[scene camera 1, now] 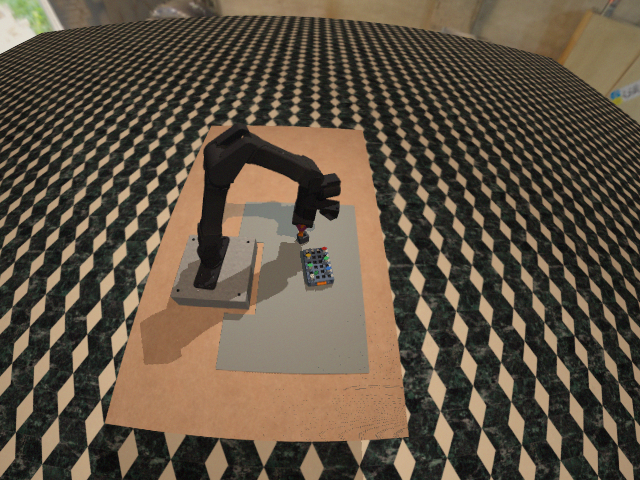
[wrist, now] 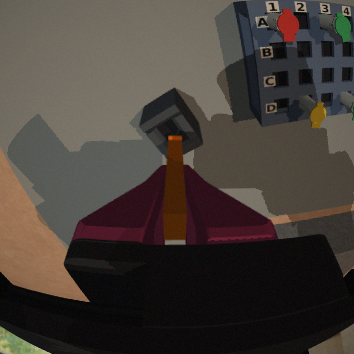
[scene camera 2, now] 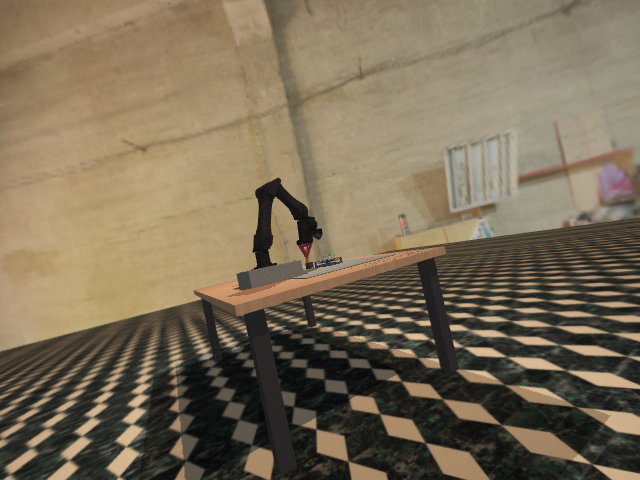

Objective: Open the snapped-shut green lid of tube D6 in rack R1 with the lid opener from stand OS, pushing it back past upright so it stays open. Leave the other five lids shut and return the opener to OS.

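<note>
My gripper is shut on the lid opener, an orange bar with a magenta holder. The opener points down with its tip at the opening of the dark stand OS; how deep it sits is unclear. The blue rack R1 stands beside OS. At its far end, in row D, a pale tube mouth shows next to a dark green lid, which looks raised, though small. D6 is outside the wrist view.
Other tubes in R1 have a red lid, a yellow lid, green lids and a blue lid. The arm's grey base block stands beside the grey mat.
</note>
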